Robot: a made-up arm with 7 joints. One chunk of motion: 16 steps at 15 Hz.
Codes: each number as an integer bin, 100 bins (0 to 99) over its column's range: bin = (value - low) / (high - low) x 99, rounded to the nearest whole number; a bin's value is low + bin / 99 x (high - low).
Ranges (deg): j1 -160..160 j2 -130..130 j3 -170.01..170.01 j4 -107..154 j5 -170.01..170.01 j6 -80.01..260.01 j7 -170.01..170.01
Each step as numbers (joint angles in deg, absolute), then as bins.
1 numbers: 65.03 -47.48 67.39 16.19 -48.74 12.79 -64.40
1 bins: 70 31 69 47 35 27 31
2 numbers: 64.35 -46.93 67.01 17.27 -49.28 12.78 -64.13
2 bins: 69 32 69 47 35 27 31
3 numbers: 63.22 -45.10 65.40 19.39 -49.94 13.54 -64.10
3 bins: 69 32 69 48 35 27 31
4 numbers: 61.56 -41.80 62.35 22.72 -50.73 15.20 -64.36
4 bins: 69 34 68 49 35 28 31
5 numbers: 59.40 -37.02 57.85 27.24 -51.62 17.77 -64.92
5 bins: 68 35 66 51 34 28 31
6 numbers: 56.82 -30.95 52.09 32.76 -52.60 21.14 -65.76
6 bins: 67 38 65 53 34 29 30
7 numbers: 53.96 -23.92 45.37 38.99 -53.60 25.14 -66.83
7 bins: 66 40 63 55 34 31 30
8 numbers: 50.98 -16.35 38.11 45.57 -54.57 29.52 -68.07
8 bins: 65 43 61 58 34 32 30
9 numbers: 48.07 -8.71 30.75 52.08 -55.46 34.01 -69.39
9 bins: 64 46 58 60 33 33 29
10 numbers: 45.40 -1.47 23.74 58.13 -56.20 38.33 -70.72
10 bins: 64 49 56 63 33 34 29
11 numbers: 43.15 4.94 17.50 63.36 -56.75 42.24 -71.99
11 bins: 63 51 55 65 33 36 29
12 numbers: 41.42 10.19 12.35 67.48 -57.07 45.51 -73.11
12 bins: 62 53 53 66 33 37 28
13 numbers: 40.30 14.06 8.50 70.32 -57.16 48.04 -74.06
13 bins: 62 55 52 67 33 37 28
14 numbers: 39.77 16.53 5.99 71.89 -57.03 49.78 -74.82
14 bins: 62 56 51 68 33 38 28
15 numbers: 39.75 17.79 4.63 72.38 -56.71 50.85 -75.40
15 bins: 62 56 51 68 33 38 28
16 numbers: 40.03 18.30 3.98 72.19 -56.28 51.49 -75.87
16 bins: 62 56 51 68 33 38 27
